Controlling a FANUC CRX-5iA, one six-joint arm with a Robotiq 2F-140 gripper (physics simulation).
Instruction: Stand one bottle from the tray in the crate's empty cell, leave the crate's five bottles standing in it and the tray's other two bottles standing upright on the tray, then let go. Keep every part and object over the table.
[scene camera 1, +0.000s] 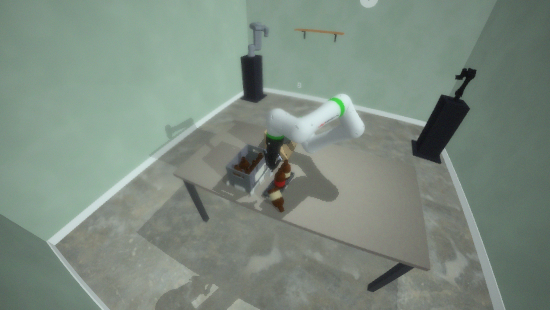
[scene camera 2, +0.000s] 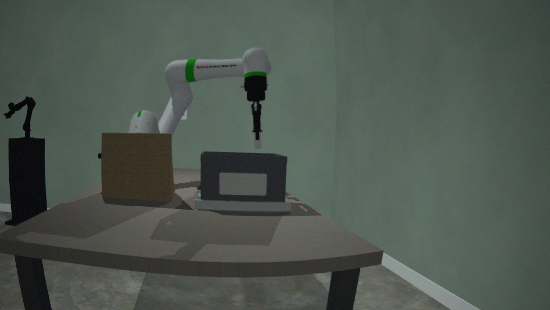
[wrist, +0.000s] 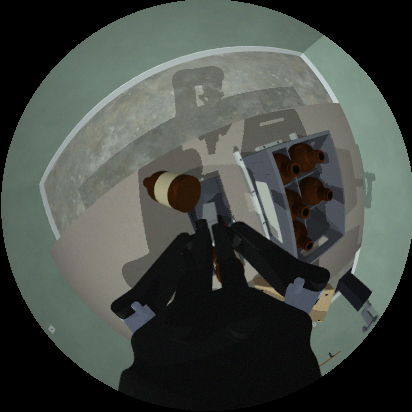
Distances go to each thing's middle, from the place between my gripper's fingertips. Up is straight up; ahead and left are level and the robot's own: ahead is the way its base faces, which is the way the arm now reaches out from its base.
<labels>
The light grey strip (scene camera 2: 199, 204) is 31 cm to the right of my hand, 17 cm below it and 7 cm behind it.
</labels>
